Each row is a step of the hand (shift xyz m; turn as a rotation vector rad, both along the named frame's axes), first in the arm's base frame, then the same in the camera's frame.
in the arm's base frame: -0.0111 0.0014 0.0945 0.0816 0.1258 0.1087
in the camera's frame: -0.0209 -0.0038 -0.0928 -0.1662 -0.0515 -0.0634
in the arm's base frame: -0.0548 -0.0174 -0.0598 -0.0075 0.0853 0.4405
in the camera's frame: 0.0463 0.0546 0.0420 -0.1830 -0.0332 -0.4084
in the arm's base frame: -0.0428 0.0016 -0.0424 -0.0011 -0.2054 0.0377
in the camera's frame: 0.0210 0.0470 0.0314 0.1817 -0.0723 -0.0733
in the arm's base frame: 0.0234 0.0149 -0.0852 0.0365 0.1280 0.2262
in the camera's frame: 0.0000 -0.0037 0.0895 -0.1836 -0.0270 -0.1856
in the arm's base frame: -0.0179 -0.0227 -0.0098 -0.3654 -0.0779 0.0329
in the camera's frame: 0.0285 0.0107 0.0013 0.1692 0.3097 -0.1269
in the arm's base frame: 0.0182 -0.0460 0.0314 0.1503 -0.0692 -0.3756
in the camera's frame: 0.0299 -0.0369 -0.0343 0.1114 -0.1046 0.3809
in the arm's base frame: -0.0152 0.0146 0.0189 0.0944 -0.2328 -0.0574
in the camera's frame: -0.0137 0.0160 -0.0189 0.2025 -0.1556 0.0342
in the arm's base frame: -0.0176 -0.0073 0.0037 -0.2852 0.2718 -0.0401
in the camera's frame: 0.0109 0.0134 -0.0088 -0.1604 0.3613 0.0237
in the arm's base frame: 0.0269 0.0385 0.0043 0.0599 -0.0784 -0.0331
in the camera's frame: -0.0445 -0.0131 0.0088 0.0635 -0.0765 0.0310
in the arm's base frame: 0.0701 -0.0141 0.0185 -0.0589 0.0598 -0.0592
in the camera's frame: -0.0115 -0.0728 -0.0046 -0.0243 0.0837 0.0544
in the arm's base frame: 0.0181 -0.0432 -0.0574 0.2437 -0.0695 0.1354
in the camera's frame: 0.0487 -0.0222 0.0513 -0.0381 -0.2709 -0.0879
